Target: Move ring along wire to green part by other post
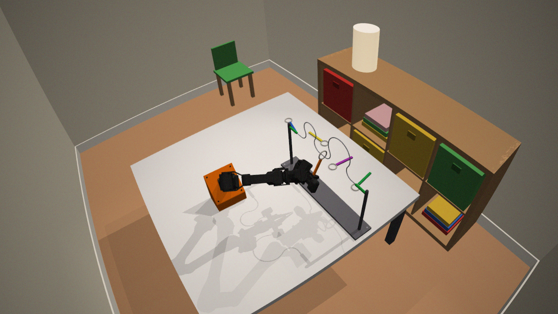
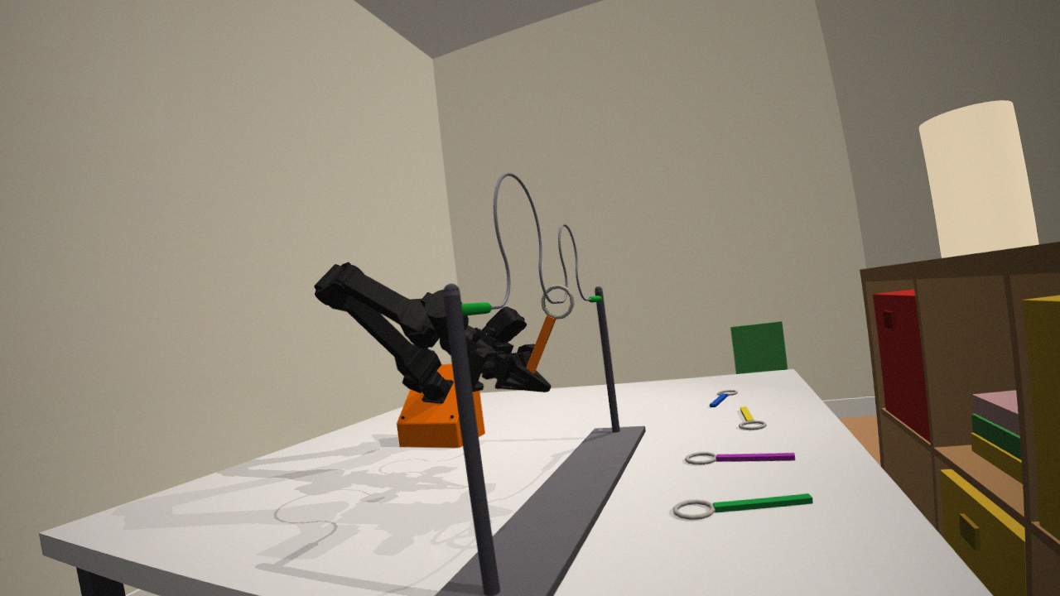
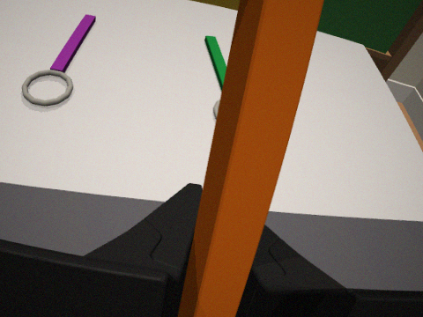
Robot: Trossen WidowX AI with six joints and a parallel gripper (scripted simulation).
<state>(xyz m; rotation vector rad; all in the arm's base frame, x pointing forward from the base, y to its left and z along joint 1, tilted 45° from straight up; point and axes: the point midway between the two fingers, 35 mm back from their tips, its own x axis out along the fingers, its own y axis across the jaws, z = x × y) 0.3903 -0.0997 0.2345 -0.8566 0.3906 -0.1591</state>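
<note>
Right now my gripper tip is 10 mm short of the ring with orange handle, 10 mm to the right of it and 90 mm below it. The rest, counted from my gripper tip: purple-handled ring (230 mm ahead, 150 mm to the left, 150 mm below); green-handled ring (250 mm ahead, 40 mm to the right, 150 mm below).
</note>
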